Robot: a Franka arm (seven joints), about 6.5 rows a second.
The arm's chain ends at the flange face. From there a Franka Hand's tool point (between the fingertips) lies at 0.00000 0.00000 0.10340 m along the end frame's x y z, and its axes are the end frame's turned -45 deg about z.
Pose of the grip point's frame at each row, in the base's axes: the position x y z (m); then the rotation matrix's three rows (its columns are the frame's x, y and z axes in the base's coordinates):
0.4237, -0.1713, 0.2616; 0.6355, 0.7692, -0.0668; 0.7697, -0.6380, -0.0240; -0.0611, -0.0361, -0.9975
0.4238, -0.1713, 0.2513; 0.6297, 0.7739, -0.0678; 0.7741, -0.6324, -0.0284; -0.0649, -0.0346, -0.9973
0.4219, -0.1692, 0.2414; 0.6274, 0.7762, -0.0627; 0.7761, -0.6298, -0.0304; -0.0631, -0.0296, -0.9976
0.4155, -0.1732, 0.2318; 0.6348, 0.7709, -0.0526; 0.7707, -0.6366, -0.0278; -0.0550, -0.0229, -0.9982
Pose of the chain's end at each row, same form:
0.4306, -0.1688, 0.3647; 0.9933, 0.0945, -0.0668; 0.0931, -0.9954, -0.0240; -0.0687, 0.0177, -0.9975
0.4308, -0.1684, 0.3544; 0.9925, 0.1020, -0.0678; 0.1002, -0.9945, -0.0284; -0.0704, 0.0214, -0.9973
0.4284, -0.1661, 0.3446; 0.9925, 0.1052, -0.0627; 0.1034, -0.9941, -0.0304; -0.0655, 0.0237, -0.9976
0.4209, -0.1703, 0.3350; 0.9940, 0.0962, -0.0526; 0.0948, -0.9951, -0.0278; -0.0551, 0.0227, -0.9982

